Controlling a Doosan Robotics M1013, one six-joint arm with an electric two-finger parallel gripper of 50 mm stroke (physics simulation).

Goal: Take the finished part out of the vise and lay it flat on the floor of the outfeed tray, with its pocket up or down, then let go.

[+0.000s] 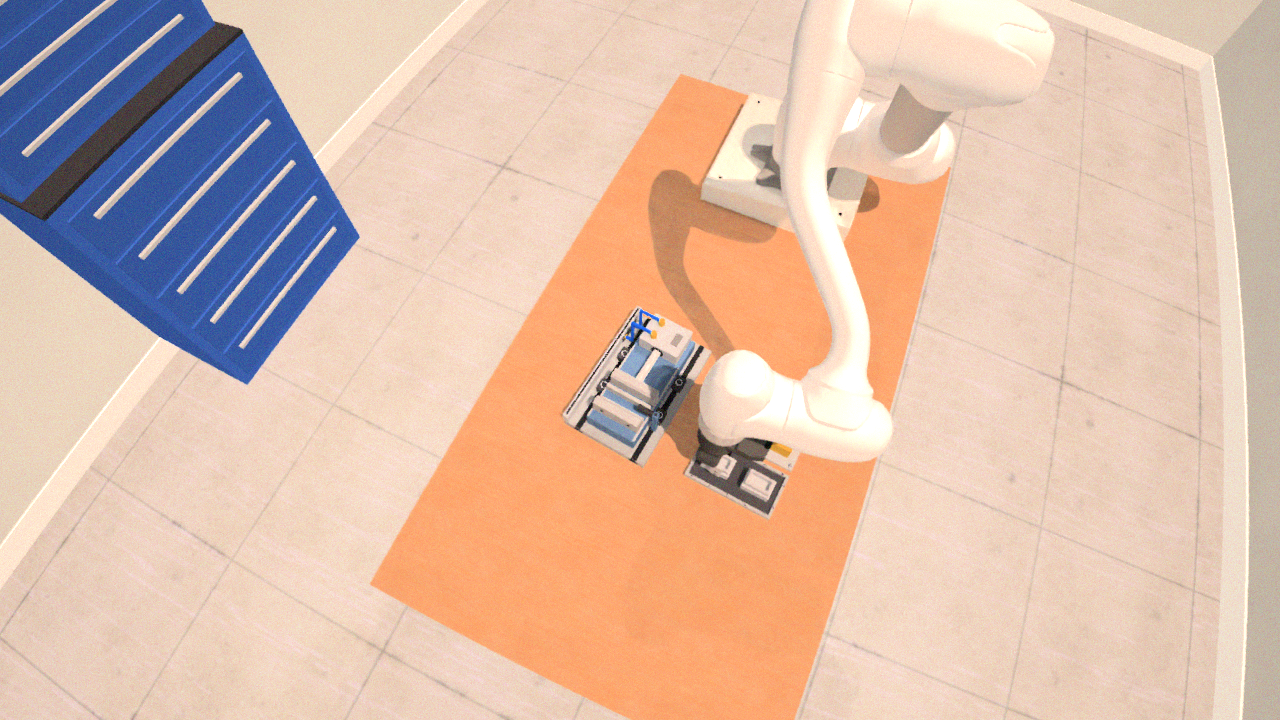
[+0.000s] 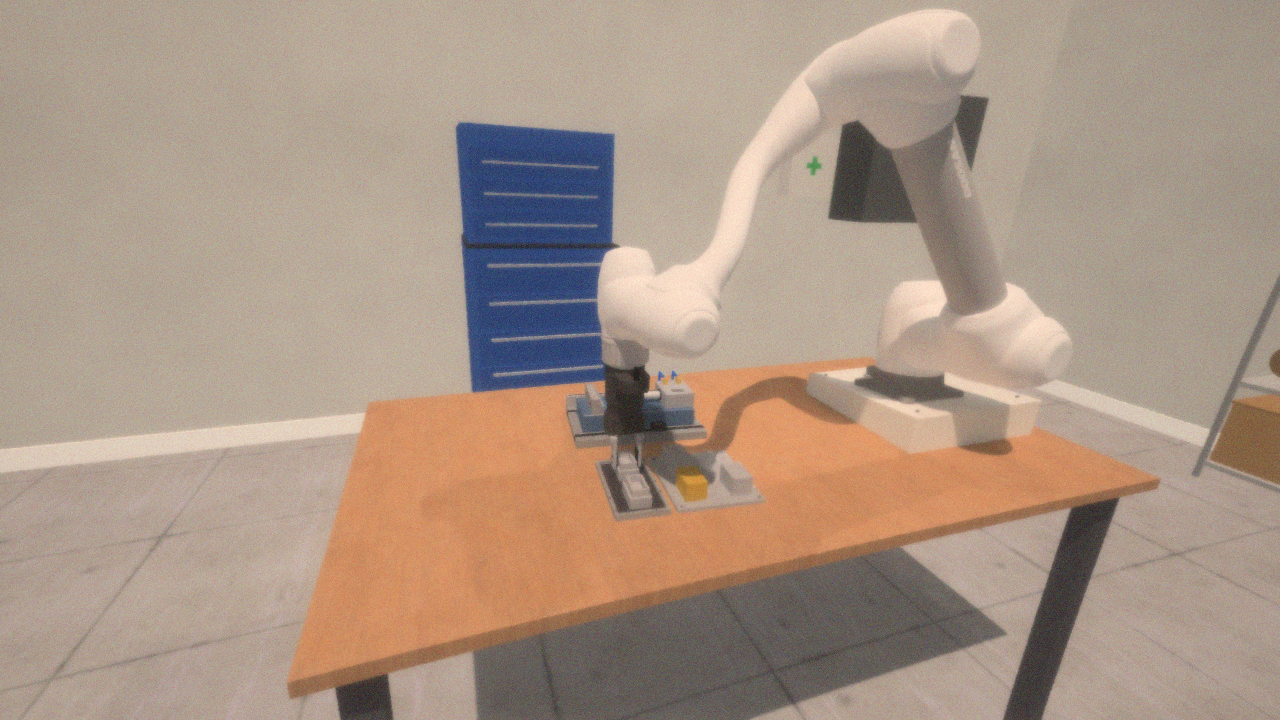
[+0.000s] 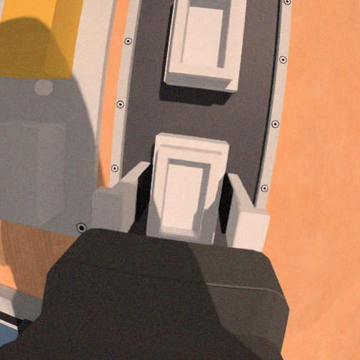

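Pixels of known places: gripper, fingertip midpoint: (image 1: 720, 463) (image 2: 626, 465); arm's base, link origin: (image 2: 906, 389).
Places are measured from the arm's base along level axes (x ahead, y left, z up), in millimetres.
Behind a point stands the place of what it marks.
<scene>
The finished part (image 3: 186, 192) (image 2: 625, 464) @[x 783, y 109, z -35 mm] (image 1: 723, 465) is a light grey block with a rectangular pocket facing up. My gripper (image 3: 186, 186) (image 2: 626, 457) @[x 774, y 87, z -50 mm] points down and is shut on it, one finger on each long side. The part looks level and is low inside the outfeed tray (image 3: 200, 114) (image 2: 614, 490) @[x 812, y 136, z -70 mm] (image 1: 725, 484) @[x 804, y 114, z -70 mm], a dark floor with a light rim. Whether it touches the floor is hard to tell. A second pocketed part (image 3: 205, 45) (image 2: 636, 491) @[x 792, y 199, z -37 mm] (image 1: 759, 484) @[x 783, y 175, z -49 mm] lies pocket up beside it, apart. The vise (image 1: 617, 414) @[x 790, y -132, z 20 mm] (image 2: 680, 414) @[x 594, y -61, z -27 mm] stands behind the tray, away from my gripper.
A light plate (image 3: 95, 65) (image 2: 720, 499) @[x 636, y 221, z -68 mm] lies beside the tray and bears a yellow block (image 3: 40, 50) (image 2: 691, 484) @[x 692, y 210, z -33 mm] (image 1: 781, 449) @[x 699, y 191, z -41 mm] and a light block (image 2: 735, 477) @[x 604, y 212, z -32 mm]. The arm's white base (image 2: 921, 420) @[x 125, y 165, z 5 mm] (image 1: 738, 165) @[x 46, y -147, z -12 mm] stands at the table's far end. A blue cabinet (image 2: 537, 210) (image 1: 179, 179) stands near the wall.
</scene>
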